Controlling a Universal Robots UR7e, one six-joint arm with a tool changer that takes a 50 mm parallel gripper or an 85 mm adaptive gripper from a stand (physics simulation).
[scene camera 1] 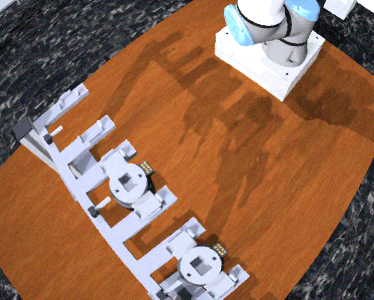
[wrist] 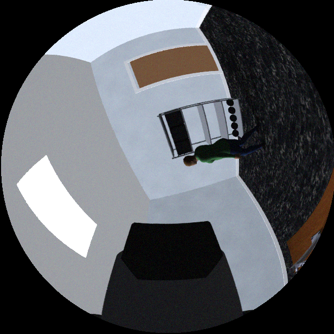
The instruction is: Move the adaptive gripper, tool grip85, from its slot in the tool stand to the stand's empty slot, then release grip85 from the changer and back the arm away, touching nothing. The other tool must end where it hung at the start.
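Frame: origin at the arm's base, x left, y back, z up, level; millimetres.
Seen in the pictures: arm's base at its link origin: [scene camera 1: 284,48].
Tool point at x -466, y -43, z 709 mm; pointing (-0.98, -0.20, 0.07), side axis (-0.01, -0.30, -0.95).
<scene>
Offsets run from my tool point to a thing's top centre. Level surfaces: height alone.
The tool stand [scene camera 1: 117,245] stands on the table at the lower left of the scene view. Two tools hang in it, seen from above as round grey plates: one tool @(dx +486, dy -573, dz -515 mm) [scene camera 1: 116,181] in the middle slot and one tool @(dx +664, dy -597, dz -515 mm) [scene camera 1: 210,270] in the lower right slot. Which is grip85 I cannot tell, and their fingers are hidden. The slot at the upper left, between two fork arms, is empty. The robot arm [scene camera 1: 260,10] shows in part at the top right, well away from both tools; its tool end is out of the scene view. A dark block [wrist: 172,250] fills the lower wrist view, with no fingers visible.
The white robot base [scene camera 1: 250,65] stands on the wooden table @(dz -815 mm) [scene camera 1: 320,175] [wrist: 315,220]. Pegs with black knobs stick out at the stand. In the wrist view, a person in green [wrist: 215,151] is near a shelf unit [wrist: 204,122] by the wall. Arm shadows cross the table.
</scene>
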